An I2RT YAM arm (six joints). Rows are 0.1 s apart.
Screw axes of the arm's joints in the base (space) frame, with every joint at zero. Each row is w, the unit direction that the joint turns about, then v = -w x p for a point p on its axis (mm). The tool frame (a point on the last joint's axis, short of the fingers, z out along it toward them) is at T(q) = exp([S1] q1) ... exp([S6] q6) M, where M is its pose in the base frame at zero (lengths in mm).
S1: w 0 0 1 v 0 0 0
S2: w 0 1 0 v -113.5 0 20
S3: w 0 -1 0 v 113.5 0 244
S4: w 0 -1 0 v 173.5 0 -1
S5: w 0 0 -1 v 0 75 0
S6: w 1 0 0 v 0 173.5 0
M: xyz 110.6 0 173.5 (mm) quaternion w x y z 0.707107 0 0.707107 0
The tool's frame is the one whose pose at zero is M.
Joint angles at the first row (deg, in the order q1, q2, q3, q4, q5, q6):
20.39 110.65 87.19 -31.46 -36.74 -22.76
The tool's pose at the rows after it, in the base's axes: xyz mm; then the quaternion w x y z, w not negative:
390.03, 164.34, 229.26, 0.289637, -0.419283, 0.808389, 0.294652
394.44, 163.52, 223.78, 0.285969, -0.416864, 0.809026, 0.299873
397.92, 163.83, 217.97, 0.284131, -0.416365, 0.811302, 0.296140
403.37, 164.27, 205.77, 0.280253, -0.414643, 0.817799, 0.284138
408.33, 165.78, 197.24, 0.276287, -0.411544, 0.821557, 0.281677
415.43, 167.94, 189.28, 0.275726, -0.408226, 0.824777, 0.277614
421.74, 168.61, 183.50, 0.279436, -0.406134, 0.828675, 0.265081
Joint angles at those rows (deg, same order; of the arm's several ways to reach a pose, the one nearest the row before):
19.95 111.44 87.27 -31.29 -36.91 -23.03
19.60 112.67 87.80 -31.11 -37.61 -23.03
19.51 113.73 88.07 -30.68 -37.18 -23.20
19.43 115.57 88.15 -29.62 -35.69 -23.47
19.43 117.24 88.77 -29.01 -35.24 -23.20
19.42 119.26 90.00 -28.21 -34.63 -22.85
19.34 120.76 90.96 -27.34 -33.14 -22.85

